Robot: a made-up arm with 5 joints.
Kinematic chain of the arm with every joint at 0, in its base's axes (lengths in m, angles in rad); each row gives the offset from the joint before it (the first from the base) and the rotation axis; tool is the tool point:
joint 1: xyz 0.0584 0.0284 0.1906 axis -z
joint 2: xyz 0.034 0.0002 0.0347 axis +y
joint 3: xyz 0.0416 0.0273 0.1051 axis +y
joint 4: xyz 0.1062 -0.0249 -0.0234 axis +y
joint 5: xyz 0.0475 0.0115 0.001 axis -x
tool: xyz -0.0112 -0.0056 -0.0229
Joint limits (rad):
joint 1: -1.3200..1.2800
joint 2: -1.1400..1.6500
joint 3: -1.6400..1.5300
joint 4: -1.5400..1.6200
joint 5: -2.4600..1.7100
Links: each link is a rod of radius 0.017 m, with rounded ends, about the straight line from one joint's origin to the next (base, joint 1, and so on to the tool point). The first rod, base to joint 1, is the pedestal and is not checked.
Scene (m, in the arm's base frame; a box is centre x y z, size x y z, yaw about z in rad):
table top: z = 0
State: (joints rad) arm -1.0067 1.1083 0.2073 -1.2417 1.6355
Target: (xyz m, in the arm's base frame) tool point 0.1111 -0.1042 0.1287
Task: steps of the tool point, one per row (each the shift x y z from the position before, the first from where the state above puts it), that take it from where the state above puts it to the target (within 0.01 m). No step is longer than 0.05 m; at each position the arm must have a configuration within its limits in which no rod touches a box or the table.
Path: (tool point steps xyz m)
1: 0.0328 -0.0376 -0.0014
2: 0.0208 -0.0437 -0.0011
3: 0.0080 -0.0463 -0.0009
4: -0.0047 -0.0452 -0.0005
5: -0.0162 -0.0409 -0.0002
6: -0.0258 -0.0339 0.0001
7: -0.0328 -0.0247 0.0003
8: -0.0368 -0.0143 0.0007

